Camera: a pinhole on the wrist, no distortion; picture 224 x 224 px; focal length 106.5 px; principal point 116.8 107.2 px. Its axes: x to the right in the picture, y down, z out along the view. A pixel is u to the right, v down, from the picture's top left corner.
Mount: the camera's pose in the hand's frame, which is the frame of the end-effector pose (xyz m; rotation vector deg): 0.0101 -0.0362 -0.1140 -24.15 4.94 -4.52
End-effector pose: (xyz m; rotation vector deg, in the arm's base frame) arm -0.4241 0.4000 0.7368 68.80 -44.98 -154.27
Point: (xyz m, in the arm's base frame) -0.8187 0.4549 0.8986
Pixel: 135 88
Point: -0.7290 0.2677 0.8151
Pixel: 154 130
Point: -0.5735 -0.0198 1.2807
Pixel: 73 193
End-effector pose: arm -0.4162 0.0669 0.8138 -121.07 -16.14 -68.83
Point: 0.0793 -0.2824 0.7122
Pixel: 150 203
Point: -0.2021 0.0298 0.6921
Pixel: 108 135
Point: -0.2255 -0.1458 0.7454
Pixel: 129 209
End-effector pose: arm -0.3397 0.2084 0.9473 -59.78 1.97 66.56
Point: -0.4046 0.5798 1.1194
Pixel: 143 57
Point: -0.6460 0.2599 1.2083
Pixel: 44 80
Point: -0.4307 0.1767 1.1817
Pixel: 8 21
